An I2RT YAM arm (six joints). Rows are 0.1 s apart.
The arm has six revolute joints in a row. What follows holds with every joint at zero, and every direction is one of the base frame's.
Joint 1 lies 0.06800 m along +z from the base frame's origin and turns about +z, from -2.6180 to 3.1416 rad.
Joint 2 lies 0.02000 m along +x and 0.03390 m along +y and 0.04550 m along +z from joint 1 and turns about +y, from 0.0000 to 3.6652 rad.
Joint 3 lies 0.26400 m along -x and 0.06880 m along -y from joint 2 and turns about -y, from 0.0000 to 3.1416 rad.
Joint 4 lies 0.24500 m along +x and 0.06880 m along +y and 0.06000 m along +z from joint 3 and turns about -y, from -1.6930 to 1.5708 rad.
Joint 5 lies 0.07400 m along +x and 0.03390 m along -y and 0.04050 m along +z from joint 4 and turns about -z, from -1.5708 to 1.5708 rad.
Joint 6 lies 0.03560 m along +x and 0.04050 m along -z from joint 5 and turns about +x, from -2.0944 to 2.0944 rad.
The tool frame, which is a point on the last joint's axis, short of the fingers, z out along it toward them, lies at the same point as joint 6; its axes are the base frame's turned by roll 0.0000, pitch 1.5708 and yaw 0.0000 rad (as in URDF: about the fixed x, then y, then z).
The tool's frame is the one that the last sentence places.
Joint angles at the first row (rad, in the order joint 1, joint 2, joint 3, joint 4, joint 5, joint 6):
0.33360, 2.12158, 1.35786, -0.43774, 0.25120, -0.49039
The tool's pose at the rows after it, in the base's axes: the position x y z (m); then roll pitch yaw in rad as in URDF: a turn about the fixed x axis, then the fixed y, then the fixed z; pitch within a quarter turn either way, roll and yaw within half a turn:
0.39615 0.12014 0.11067 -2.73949 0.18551 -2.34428
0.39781 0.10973 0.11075 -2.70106 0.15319 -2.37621
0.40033 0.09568 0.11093 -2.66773 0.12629 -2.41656
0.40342 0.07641 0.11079 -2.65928 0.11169 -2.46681
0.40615 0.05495 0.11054 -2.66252 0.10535 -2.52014
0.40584 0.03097 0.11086 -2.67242 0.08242 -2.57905
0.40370 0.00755 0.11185 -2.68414 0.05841 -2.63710
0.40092 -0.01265 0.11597 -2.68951 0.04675 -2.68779
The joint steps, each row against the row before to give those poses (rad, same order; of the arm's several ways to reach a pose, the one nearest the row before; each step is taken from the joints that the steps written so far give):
-0.01603, -0.00001, 0.00001, -0.01833, 0.02098, 0.00000
-0.02099, 0.00002, -0.00001, -0.01142, 0.05150, -0.00001
-0.03089, -0.00002, 0.00000, -0.00916, 0.04387, -0.00038
-0.04614, 0.00000, 0.00002, -0.00956, 0.01488, 0.00041
-0.05265, 0.00000, -0.00004, -0.00721, 0.00000, 0.00037
-0.05800, -0.00303, 0.00004, -0.02787, 0.00114, -0.00040
-0.05720, -0.00497, 0.00000, -0.03168, 0.00001, 0.00003
-0.04999, -0.01258, -0.00001, -0.02553, 0.00037, 0.00035

